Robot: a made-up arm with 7 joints. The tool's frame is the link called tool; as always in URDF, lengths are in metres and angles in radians. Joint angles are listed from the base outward.
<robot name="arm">
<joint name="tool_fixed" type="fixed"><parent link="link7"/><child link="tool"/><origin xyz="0 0 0" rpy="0 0.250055 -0.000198"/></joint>
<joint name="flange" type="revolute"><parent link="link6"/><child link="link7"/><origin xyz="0.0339 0 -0.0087"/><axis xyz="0.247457 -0.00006 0.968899"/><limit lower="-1.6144" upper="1.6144"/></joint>
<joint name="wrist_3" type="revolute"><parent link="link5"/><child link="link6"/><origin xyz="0.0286 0 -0.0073"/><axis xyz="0.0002 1 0.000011"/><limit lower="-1.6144" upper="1.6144"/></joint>
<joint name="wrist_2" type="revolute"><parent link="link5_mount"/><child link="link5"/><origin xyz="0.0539 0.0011 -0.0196"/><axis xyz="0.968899 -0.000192 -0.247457"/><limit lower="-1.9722" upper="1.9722"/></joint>
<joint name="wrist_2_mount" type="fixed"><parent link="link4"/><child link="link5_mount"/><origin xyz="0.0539 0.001 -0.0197"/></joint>
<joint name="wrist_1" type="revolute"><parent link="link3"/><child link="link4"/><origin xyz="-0.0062 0 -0.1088"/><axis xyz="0.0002 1 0.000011"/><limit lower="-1.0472" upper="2.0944"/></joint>
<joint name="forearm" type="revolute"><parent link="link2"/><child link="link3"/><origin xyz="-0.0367 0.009 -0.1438"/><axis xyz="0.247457 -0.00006 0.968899"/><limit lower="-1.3" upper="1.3"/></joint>
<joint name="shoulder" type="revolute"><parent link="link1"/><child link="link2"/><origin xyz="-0.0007 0.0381 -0.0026"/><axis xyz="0.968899 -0.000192 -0.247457"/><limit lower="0" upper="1.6"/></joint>
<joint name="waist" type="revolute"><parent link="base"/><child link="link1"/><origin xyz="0 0 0"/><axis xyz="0.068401 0.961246 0.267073"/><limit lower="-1.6" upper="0.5"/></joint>
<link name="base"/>
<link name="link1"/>
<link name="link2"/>
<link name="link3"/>
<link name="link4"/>
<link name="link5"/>
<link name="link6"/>
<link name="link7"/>
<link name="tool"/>
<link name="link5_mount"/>
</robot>
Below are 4 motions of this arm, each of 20 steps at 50 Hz.
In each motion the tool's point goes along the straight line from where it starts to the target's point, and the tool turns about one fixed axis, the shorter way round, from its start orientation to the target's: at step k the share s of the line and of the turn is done. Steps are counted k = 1, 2, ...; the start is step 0. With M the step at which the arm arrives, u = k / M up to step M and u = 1 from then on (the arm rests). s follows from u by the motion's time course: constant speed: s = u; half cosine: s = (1 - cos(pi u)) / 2; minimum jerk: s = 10 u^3 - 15 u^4 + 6 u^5.
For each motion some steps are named. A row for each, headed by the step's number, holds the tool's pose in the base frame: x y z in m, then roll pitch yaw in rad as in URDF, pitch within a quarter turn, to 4 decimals.
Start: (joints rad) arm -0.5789 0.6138 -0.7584 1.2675 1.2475 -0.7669 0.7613
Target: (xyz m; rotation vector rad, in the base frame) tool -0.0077 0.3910 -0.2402 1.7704 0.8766 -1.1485
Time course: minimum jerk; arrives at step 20
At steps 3, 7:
3: 0.1769 0.2159 -0.3426 1.4018 0.5505 -0.8029
7: 0.1373 0.2534 -0.3207 1.4574 0.7226 -0.6932

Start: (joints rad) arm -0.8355 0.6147 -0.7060 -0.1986 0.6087 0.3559 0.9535
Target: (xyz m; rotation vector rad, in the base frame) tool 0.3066 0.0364 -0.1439 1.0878 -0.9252 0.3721
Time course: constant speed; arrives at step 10
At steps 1, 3, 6, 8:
1: 0.2877 0.0289 -0.1406 1.2135 -1.0552 -0.2751
3: 0.2919 0.0306 -0.1414 1.2389 -1.0240 -0.2782
6: 0.2982 0.0331 -0.1424 1.2744 -0.9771 -0.2799
8: 0.3024 0.0347 -0.1432 1.2968 -0.9459 -0.2794

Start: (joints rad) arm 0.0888 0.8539 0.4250 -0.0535 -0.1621 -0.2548 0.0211
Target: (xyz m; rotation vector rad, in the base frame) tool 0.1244 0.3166 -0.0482 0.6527 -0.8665 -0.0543
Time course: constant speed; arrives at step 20
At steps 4, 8, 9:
4: 0.1299 0.2965 -0.1271 0.7599 -0.3376 0.0043
8: 0.1285 0.3015 -0.1074 0.7657 -0.4465 -0.0900
9: 0.1281 0.3028 -0.1024 0.7690 -0.4735 -0.1144

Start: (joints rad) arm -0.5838 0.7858 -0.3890 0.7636 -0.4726 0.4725 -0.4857
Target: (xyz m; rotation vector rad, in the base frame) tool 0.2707 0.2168 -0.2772 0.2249 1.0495 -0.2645
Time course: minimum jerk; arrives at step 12
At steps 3, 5, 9, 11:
3: 0.2532 0.2469 -0.2625 0.0687 1.0507 -0.2615
5: 0.2579 0.2387 -0.2665 0.0816 1.0549 -0.2515
9: 0.2687 0.2203 -0.2755 0.1115 1.0643 -0.2283
11: 0.2706 0.2170 -0.2771 0.1170 1.0659 -0.2241

